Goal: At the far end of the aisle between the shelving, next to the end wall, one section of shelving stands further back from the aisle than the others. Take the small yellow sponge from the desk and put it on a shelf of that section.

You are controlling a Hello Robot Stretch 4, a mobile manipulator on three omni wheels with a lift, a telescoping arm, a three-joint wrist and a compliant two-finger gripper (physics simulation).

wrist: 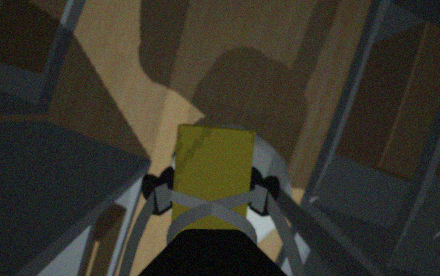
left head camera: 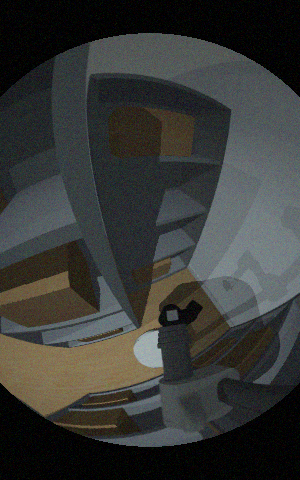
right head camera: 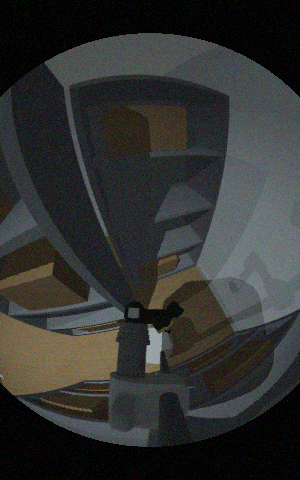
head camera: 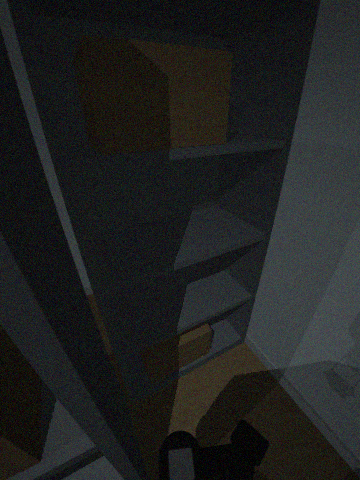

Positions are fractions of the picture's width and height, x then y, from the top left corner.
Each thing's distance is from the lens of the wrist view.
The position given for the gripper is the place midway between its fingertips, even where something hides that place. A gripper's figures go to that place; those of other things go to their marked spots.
gripper (wrist: 0.48, 0.66): 0.26 m
small yellow sponge (wrist: 0.48, 0.59): 0.21 m
